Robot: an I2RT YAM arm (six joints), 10 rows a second.
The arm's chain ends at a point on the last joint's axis. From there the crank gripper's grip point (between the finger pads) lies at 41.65 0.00 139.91 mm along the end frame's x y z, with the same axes.
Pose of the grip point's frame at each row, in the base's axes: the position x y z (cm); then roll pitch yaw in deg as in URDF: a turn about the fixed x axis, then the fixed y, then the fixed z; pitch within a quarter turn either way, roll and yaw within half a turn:
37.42, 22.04, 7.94, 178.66, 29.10, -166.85
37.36, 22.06, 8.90, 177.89, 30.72, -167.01
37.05, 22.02, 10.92, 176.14, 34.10, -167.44
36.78, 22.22, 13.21, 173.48, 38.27, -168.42
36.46, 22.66, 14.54, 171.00, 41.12, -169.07
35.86, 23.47, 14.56, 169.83, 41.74, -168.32
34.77, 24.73, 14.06, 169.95, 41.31, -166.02
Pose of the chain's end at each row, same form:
34.41, 21.00, 22.19, 178.66, 29.10, -166.85
34.01, 20.76, 23.05, 177.89, 30.72, -167.01
32.98, 20.15, 24.81, 176.14, 34.10, -167.44
31.87, 19.59, 26.70, 173.48, 38.27, -168.42
31.03, 19.38, 27.69, 171.00, 41.12, -169.07
30.43, 19.82, 27.61, 169.83, 41.74, -168.32
29.57, 20.92, 27.16, 169.95, 41.31, -166.02

